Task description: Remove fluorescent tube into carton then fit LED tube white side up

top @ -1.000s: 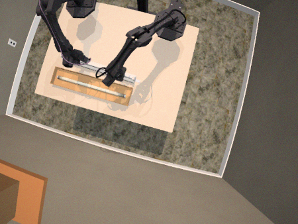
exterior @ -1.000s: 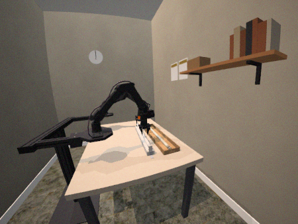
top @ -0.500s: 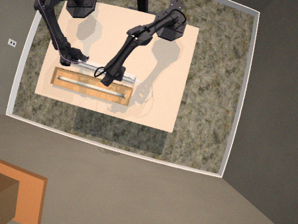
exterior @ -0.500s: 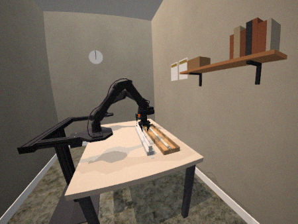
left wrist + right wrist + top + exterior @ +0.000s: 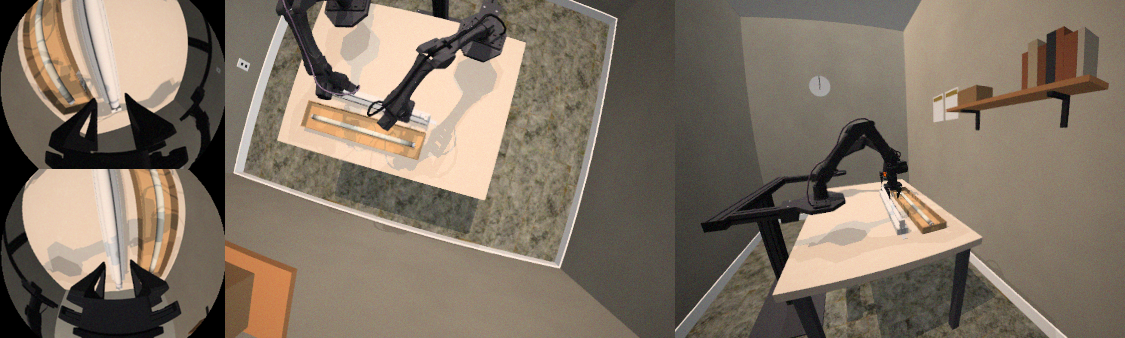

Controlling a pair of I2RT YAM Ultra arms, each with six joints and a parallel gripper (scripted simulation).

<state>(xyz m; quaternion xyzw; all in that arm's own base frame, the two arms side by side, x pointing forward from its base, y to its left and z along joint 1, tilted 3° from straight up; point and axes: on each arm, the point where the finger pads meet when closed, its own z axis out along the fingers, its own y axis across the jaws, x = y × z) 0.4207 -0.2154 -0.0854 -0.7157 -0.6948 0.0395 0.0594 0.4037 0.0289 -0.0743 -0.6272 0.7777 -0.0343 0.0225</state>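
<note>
Now: the light fixture 12 cm to the left of my right hand and 7 cm below it. From my right hand the other things lie so: carton 15 cm ahead, 11 cm below, 10 cm to the left; then LED tube 12 cm to the left, 6 cm below; then old fluorescent tube 16 cm ahead, 11 cm below, 10 cm to the left.
</note>
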